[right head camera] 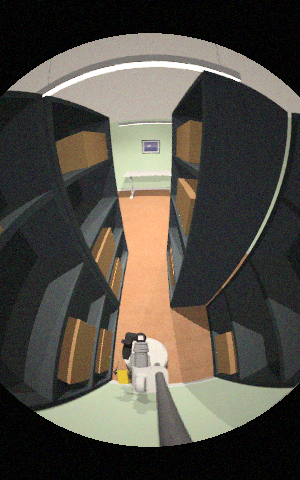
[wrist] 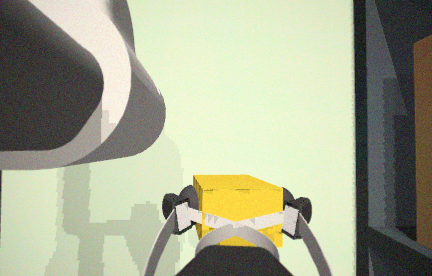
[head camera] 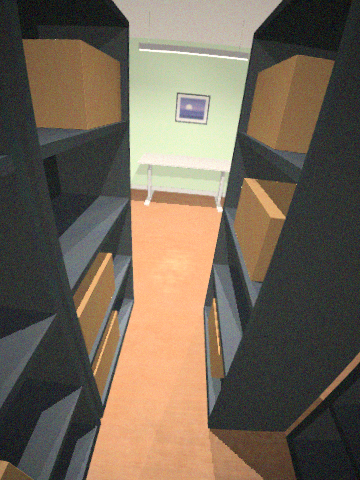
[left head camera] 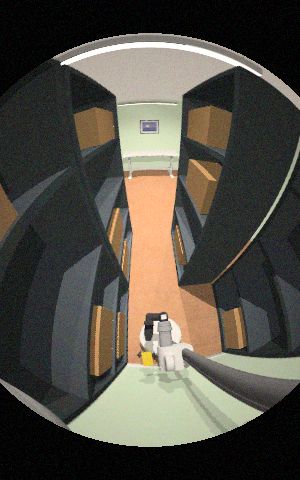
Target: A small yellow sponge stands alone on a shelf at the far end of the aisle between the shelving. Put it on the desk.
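Places are measured from the robot's base along level axes (x right, y down, z ahead), in millimetres.
Pixels of known places: gripper, fingertip midpoint: (right head camera: 121,376) (wrist: 235,202) (left head camera: 146,358).
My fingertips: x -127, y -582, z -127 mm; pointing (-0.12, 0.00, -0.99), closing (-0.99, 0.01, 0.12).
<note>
Behind a point stands the place of what it marks.
The yellow sponge (wrist: 242,207) @[x -125, y -589, z -75 mm] (left head camera: 147,358) @[x -117, y -603, z -124 mm] (right head camera: 123,376) @[x -113, y -603, z -122 mm] is held between the two dark fingertips of my gripper (wrist: 235,202) @[x -127, y -582, z -127 mm], with a pad against each side. The gripper is shut on it, and the wall stands behind it in the wrist view. In the left and right head views the sponge shows low, just left of my wrist and above my base. The desk, white with pale legs (head camera: 186,162) (left head camera: 150,154) (right head camera: 150,174), stands far off against the green wall at the other end of the aisle.
Dark shelving with cardboard boxes lines the left (head camera: 126,160) @[x -296, y -1203, z 1484 mm] and right (head camera: 290,280) @[x 343, y -1124, z 577 mm] of the narrow aisle. The orange floor (head camera: 167,300) @[x 9, y 27, z 1569 mm] runs between them to the desk. A framed picture (head camera: 192,108) @[x 204, y -1476, z 4380 mm] hangs above the desk. My dark arm (right head camera: 170,415) @[x 101, y -1264, z -56 mm] extends low in the right head view, near the green wall behind.
</note>
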